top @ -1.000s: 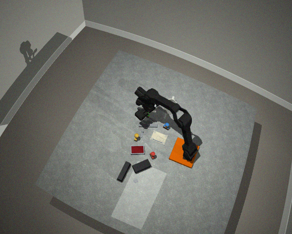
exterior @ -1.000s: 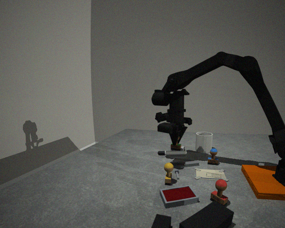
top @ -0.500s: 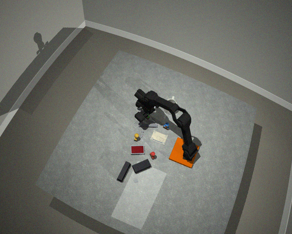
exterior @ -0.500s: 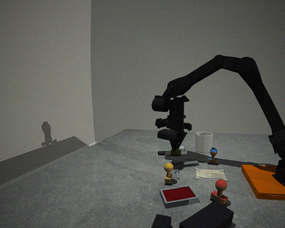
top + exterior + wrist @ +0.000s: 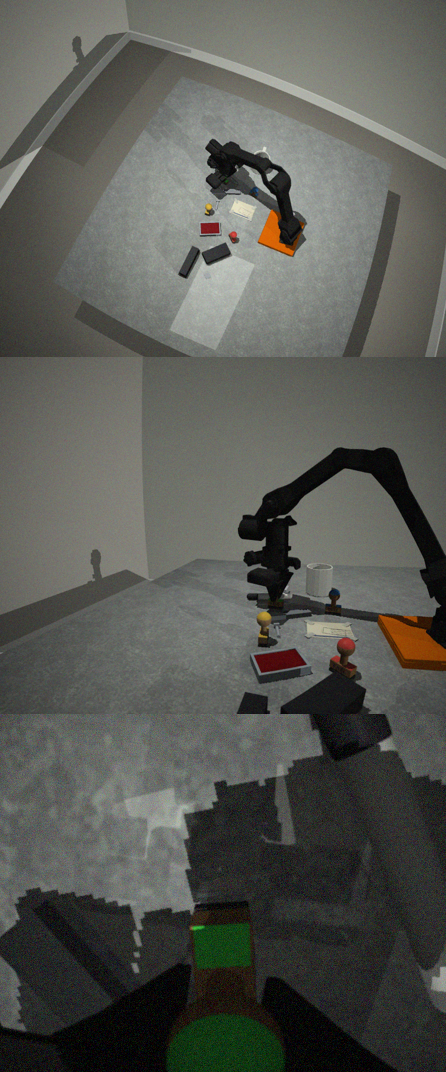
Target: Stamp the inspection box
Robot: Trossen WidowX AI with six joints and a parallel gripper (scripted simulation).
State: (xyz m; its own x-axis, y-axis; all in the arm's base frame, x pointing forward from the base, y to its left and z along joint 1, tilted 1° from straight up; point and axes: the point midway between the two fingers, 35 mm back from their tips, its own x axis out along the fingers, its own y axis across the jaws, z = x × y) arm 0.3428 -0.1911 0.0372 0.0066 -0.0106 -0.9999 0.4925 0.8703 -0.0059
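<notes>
Right now my gripper tip is right at the green-topped stamp. From my gripper tip the other things lie so: black-capped white marker 6 cm to the right, 3 cm ahead, 2 cm below; then blue-knobbed stamp 15 cm behind, 2 cm to the left, 1 cm below; then grey bar 5 cm to the left, 3 cm behind, 2 cm below.
</notes>
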